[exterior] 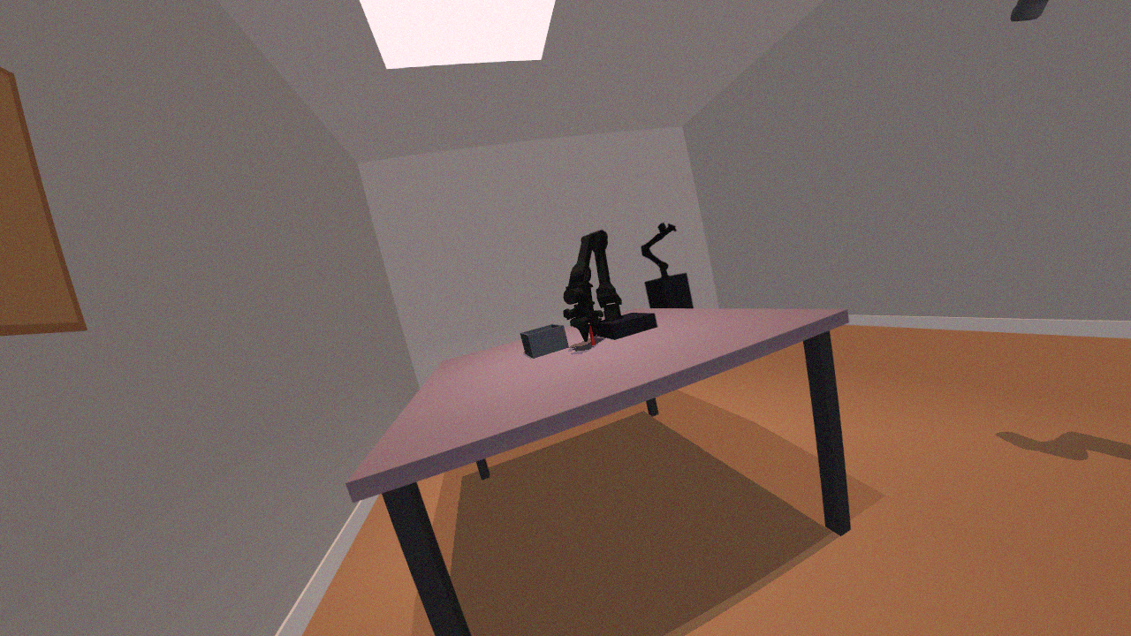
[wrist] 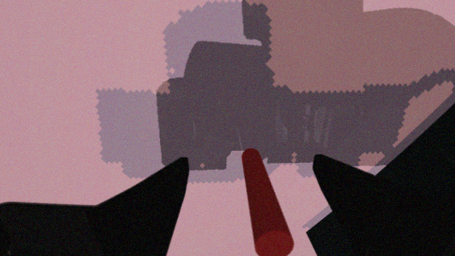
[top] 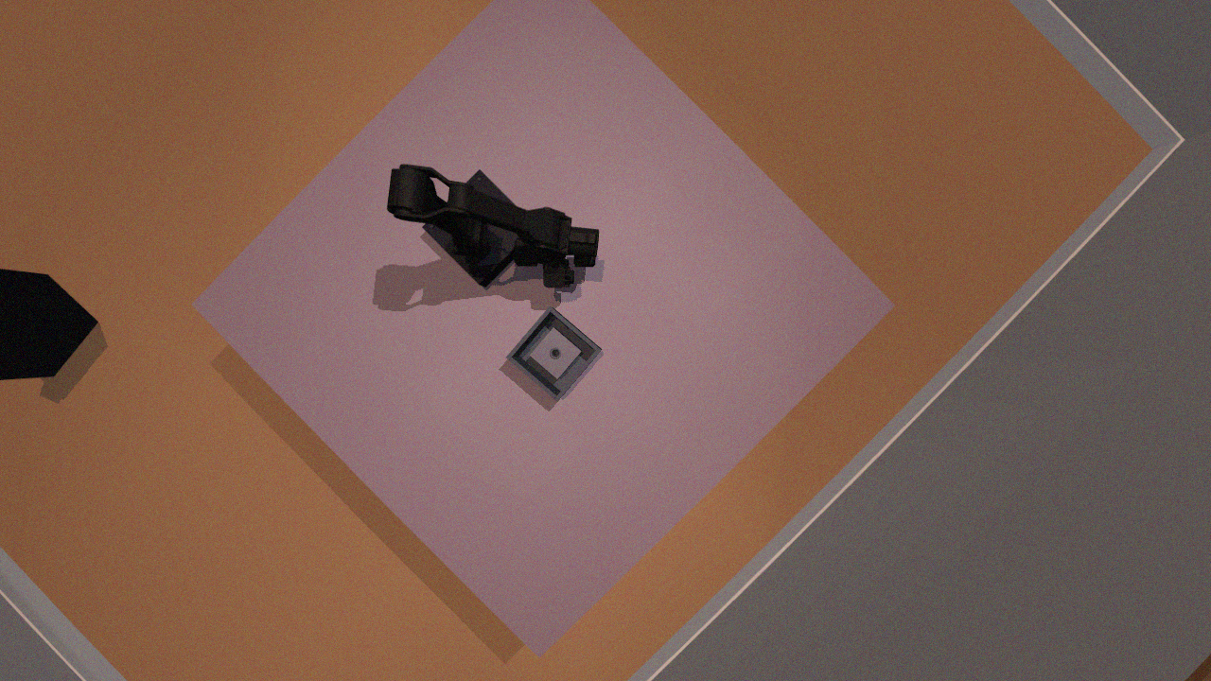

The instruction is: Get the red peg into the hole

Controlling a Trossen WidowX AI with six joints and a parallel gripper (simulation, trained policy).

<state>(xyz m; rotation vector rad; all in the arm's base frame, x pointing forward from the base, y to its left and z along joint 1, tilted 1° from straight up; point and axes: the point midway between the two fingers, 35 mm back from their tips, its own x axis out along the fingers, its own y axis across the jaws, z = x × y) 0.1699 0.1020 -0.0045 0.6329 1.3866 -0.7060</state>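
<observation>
Now: the grey box 15 cm ahead of my gripper tip and 18 cm to the right of it. From my gripper tip the other things lie so: red peg: 1 cm behind, 1 cm above.
</observation>
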